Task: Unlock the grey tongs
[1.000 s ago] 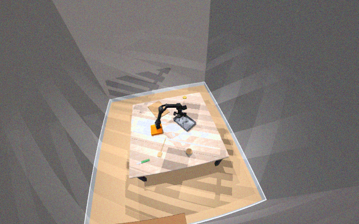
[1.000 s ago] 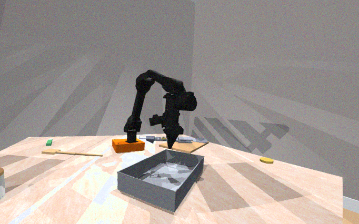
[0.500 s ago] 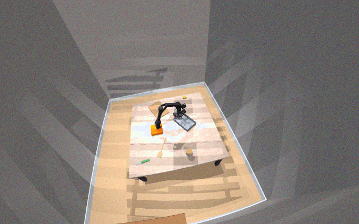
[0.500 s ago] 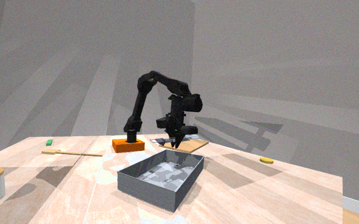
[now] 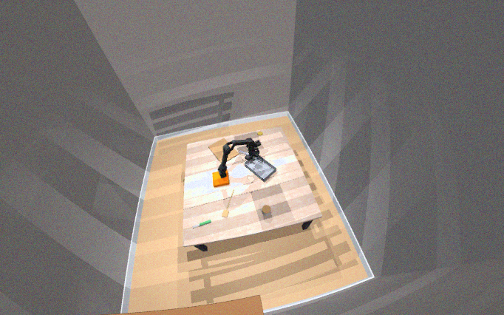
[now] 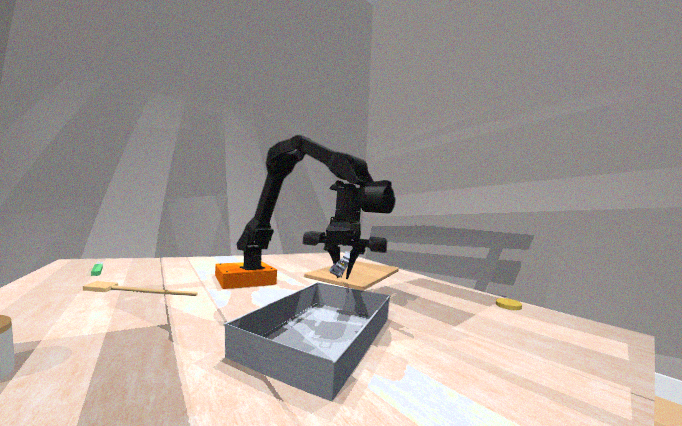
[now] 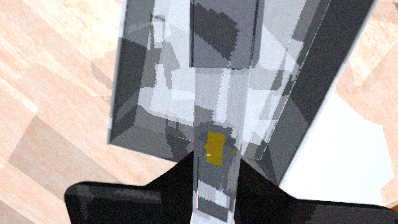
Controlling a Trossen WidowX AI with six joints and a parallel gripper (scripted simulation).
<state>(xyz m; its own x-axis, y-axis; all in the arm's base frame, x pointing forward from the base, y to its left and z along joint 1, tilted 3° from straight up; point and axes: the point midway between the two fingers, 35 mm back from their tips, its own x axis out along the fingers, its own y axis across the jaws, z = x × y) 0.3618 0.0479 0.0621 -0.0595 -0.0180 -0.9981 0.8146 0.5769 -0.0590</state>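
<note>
The yellow lock piece lies 40 mm above my gripper tip, 20 mm to the right of it and 20 mm ahead of it. From my gripper tip the other things lie so: yellow disc (410 mm to the left, 280 mm ahead, 80 mm below); grey roasting tin (100 mm to the right, 60 mm below, 50 mm ahead); wooden board (340 mm to the left, 260 mm behind, 80 mm below).
</note>
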